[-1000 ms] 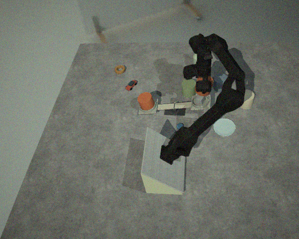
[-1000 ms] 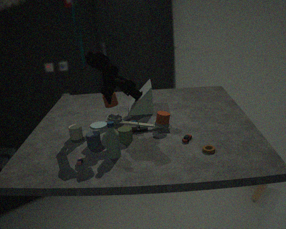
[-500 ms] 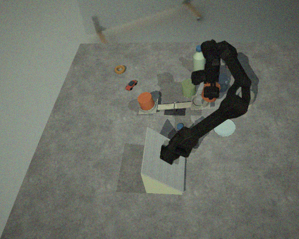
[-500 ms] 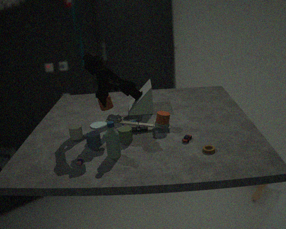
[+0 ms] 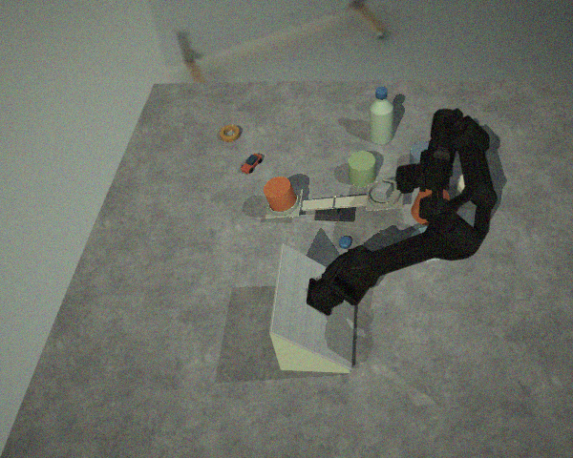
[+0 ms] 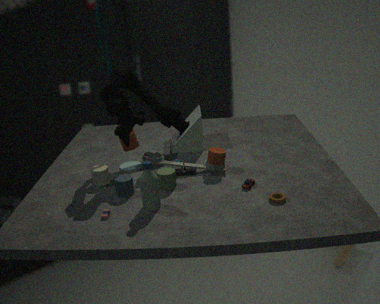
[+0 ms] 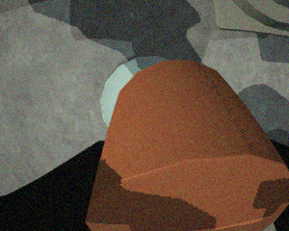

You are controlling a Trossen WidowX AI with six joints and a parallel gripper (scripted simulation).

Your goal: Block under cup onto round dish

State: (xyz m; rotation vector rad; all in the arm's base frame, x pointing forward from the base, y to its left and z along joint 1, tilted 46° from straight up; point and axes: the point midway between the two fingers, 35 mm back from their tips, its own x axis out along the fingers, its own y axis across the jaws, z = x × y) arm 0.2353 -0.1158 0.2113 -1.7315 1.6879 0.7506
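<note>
My gripper tip is 80 mm short of the grey block, 100 mm to the right of it and 30 mm above it. Also, from my gripper tip: pale blue round dish (20 mm behind, 10 mm to the right, 110 mm below); blue cap (20 mm behind, 200 mm to the left, 110 mm below); cream cup (130 mm ahead, 90 mm to the right, 80 mm below).
</note>
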